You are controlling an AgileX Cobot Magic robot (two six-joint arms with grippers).
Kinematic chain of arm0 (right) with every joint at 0, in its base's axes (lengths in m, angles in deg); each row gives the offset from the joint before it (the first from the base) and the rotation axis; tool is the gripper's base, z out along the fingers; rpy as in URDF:
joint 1: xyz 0 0 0.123 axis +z
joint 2: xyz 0 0 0 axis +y
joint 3: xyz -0.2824 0 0.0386 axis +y
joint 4: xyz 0.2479 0 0.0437 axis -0.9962 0 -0.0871
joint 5: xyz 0 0 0 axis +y
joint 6: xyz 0.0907 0 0.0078 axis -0.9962 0 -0.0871
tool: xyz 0 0 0 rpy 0 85 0
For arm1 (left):
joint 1: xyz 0 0 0.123 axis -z
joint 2: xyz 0 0 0 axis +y
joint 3: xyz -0.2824 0 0.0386 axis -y
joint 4: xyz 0.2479 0 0.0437 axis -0.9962 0 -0.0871
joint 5: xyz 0 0 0 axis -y
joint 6: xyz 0.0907 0 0.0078 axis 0.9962 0 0.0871
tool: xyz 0 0 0 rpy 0 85 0
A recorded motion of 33 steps. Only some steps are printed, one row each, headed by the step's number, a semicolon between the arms.
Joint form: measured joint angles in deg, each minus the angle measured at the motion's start. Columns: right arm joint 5, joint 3, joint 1, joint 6, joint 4, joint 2; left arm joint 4, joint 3, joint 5, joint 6, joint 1, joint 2.
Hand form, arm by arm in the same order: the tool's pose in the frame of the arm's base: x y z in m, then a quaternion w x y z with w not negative. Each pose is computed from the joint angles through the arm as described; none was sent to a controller.
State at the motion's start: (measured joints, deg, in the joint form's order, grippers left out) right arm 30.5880 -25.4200 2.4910 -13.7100 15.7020 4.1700; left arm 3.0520 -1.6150 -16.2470 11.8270 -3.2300 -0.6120
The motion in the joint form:
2: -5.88 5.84 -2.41 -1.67 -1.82 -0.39; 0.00 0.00 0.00 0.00 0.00 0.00
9: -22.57 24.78 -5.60 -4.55 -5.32 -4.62; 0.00 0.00 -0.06 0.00 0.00 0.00
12: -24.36 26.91 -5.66 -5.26 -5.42 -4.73; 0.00 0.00 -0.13 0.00 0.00 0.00
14: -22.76 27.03 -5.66 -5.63 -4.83 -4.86; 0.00 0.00 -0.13 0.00 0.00 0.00
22: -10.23 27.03 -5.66 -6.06 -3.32 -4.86; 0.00 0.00 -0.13 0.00 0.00 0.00
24: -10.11 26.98 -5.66 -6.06 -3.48 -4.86; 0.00 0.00 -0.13 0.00 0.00 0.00
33: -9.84 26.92 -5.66 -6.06 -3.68 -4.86; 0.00 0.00 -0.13 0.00 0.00 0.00
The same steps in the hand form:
2: 0.0378 -0.0091 0.2844 0.68647 0.05122 0.72508 -0.01969; 0.0548 0.0017 0.1785 0.62485 0.04315 0.77719 0.06054
9: 0.0551 -0.0053 0.2048 0.69562 0.07807 0.71386 0.02053; 0.0547 0.0017 0.1784 0.62445 0.04318 0.77752 0.06048
12: 0.0566 -0.0049 0.1951 0.69377 0.08139 0.71508 0.02682; 0.0547 0.0017 0.1783 0.62398 0.04323 0.77790 0.06041
14: 0.0563 -0.0055 0.1920 0.68411 0.08328 0.72424 0.02287; 0.0547 0.0017 0.1783 0.62398 0.04323 0.77790 0.06041
22: 0.0526 -0.0097 0.1730 0.60322 0.10094 0.79115 -0.00363; 0.0547 0.0017 0.1783 0.62398 0.04323 0.77790 0.06041
24: 0.0525 -0.0097 0.1731 0.60267 0.10191 0.79145 -0.00261; 0.0547 0.0017 0.1783 0.62398 0.04323 0.77790 0.06041
33: 0.0524 -0.0097 0.1730 0.60115 0.10332 0.79243 -0.00152; 0.0547 0.0017 0.1783 0.62398 0.04323 0.77790 0.06041

